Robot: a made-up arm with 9 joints. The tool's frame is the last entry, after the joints.
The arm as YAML. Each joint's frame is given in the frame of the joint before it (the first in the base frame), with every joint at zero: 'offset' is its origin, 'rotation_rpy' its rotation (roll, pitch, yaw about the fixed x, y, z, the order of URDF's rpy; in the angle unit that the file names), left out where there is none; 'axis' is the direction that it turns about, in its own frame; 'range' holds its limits. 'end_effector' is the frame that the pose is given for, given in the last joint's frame.
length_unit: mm
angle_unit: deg
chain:
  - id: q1
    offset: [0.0, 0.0, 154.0]
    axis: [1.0, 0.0, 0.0]
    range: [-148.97, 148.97]
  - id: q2
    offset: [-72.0, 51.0, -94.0]
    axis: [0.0, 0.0, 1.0]
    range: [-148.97, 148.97]
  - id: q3
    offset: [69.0, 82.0, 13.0]
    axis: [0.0, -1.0, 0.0]
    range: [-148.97, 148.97]
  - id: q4
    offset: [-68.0, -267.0, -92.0]
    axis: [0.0, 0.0, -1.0]
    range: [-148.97, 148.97]
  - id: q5
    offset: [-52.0, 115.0, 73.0]
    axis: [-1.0, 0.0, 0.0]
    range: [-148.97, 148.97]
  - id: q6
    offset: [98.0, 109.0, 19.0]
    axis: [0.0, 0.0, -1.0]
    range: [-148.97, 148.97]
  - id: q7
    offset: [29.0, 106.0, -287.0]
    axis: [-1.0, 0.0, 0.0]
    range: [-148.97, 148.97]
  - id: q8
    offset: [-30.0, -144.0, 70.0]
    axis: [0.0, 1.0, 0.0]
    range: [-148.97, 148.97]
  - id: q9
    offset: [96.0, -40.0, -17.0]
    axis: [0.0, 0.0, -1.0]
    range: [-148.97, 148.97]
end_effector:
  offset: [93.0, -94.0, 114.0]
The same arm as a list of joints. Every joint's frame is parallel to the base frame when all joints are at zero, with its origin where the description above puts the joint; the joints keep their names.
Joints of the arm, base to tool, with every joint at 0 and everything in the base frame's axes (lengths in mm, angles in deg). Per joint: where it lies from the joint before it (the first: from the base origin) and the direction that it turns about. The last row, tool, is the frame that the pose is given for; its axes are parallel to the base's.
q1: axis +x offset 0.0 0.0 154.0
q2: axis +z offset -72.0 51.0 -94.0
q3: axis -y offset 69.0 82.0 13.0
q4: axis -z offset -68.0 -267.0 -92.0
q5: axis -x offset -52.0 115.0 73.0
q6: axis -z offset 98.0 109.0 19.0
q7: axis -x offset 29.0 106.0 -287.0
q8: axis +y offset -30.0 -144.0 70.0
q9: axis -z offset 96.0 -40.0 -17.0
tool: offset 93.0 -94.0 114.0
Joint limits (deg, base to tool): -148.97..148.97 -148.97..148.97 -148.97..148.97 -148.97..148.97 -148.97..148.97 -148.97..148.97 -148.97..148.97 -148.97..148.97 -148.97..148.97

